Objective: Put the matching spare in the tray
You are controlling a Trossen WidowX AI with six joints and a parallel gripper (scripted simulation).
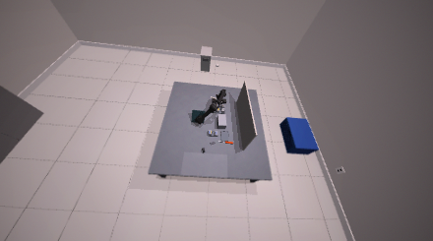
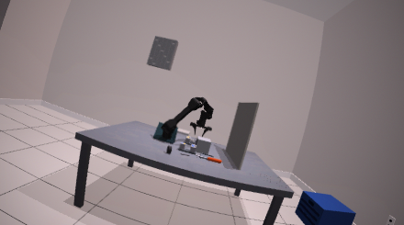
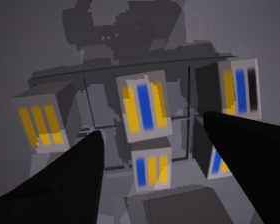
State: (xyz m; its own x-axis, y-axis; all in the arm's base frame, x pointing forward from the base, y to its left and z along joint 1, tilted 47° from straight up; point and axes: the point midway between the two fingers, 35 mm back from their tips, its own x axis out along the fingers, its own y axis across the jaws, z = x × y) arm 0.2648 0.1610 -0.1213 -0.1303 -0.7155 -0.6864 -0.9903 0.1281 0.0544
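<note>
Right now the flat grey tray is 5 cm ahead of my gripper tip, 42 cm to the right of it and 8 cm below it. Round my gripper tip: grey panel: 27 cm ahead, 26 cm to the right, 15 cm above; then dark item: 21 cm behind, 59 cm to the right, 5 cm below.
</note>
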